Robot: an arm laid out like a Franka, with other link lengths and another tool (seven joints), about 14 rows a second.
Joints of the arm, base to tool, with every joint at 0 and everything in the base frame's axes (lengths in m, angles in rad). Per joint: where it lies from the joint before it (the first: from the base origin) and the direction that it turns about. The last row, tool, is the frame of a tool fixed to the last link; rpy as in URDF.
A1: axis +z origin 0 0 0.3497
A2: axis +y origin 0 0 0
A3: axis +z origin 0 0 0.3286
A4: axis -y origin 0.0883 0 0
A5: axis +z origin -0.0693 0 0.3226
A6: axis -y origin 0 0 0
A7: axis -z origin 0.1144 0 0
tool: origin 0 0.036 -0.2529 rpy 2.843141 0 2.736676
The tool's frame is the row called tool.
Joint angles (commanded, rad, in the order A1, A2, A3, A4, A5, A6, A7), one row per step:
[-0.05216 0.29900 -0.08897 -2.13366 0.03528 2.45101 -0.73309]
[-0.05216 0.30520 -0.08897 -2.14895 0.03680 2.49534 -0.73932]
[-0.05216 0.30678 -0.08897 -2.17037 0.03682 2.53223 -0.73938]
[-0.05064 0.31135 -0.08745 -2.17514 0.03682 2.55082 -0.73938]
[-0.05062 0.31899 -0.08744 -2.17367 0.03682 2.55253 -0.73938]
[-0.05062 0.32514 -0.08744 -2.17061 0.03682 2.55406 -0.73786]
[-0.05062 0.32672 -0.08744 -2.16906 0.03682 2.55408 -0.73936]
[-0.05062 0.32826 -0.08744 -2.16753 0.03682 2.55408 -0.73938]
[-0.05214 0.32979 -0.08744 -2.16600 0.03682 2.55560 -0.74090]
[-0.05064 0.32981 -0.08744 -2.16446 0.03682 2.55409 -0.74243]
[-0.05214 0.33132 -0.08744 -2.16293 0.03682 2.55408 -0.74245]
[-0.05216 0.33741 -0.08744 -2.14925 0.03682 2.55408 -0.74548]
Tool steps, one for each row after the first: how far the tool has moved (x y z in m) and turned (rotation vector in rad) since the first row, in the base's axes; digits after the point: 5 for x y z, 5 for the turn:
[0.00292 -0.00095 -0.00448 -0.00408 -0.02251 0.00480]
[0.00198 -0.00130 -0.00925 -0.00719 -0.03610 0.00442]
[0.00370 -0.00007 -0.01149 -0.00886 -0.04518 0.00733]
[0.00345 -0.00013 -0.01494 -0.00892 -0.04069 0.00743]
[0.00418 -0.00026 -0.01703 -0.00920 -0.03911 0.00602]
[0.00457 -0.00036 -0.01734 -0.00939 -0.03907 0.00757]
[0.00499 -0.00042 -0.01763 -0.00951 -0.03904 0.00763]
[0.00567 -0.00140 -0.01776 -0.00998 -0.04051 0.00768]
[0.00603 -0.00064 -0.01739 -0.00997 -0.04051 0.01075]
[0.00639 -0.00152 -0.01767 -0.01012 -0.04050 0.00931]
[0.01146 -0.00224 -0.01612 -0.01180 -0.04793 0.01270]

